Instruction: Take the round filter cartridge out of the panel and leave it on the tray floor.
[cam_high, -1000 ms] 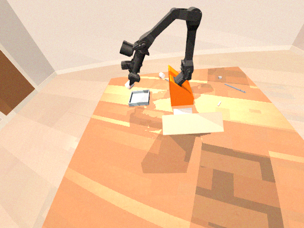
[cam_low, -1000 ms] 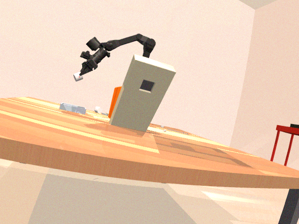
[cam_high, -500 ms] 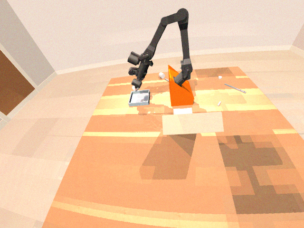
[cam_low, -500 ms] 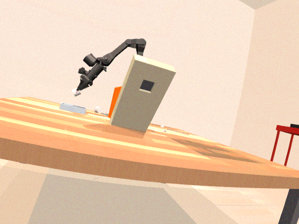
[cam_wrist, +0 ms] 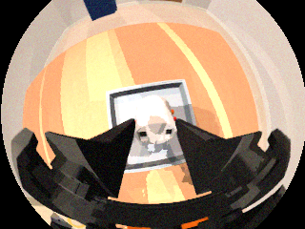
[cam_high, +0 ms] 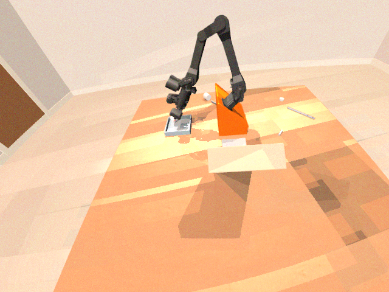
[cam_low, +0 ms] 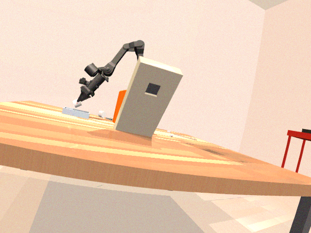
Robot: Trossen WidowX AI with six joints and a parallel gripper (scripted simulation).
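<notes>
The round filter cartridge is 10 mm below my gripper tip. Also, from my gripper tip: grey tray 70 mm below; then cream service panel 410 mm ahead, 250 mm to the left, 70 mm above; then small white block 270 mm behind, 210 mm to the left, 60 mm below.
</notes>
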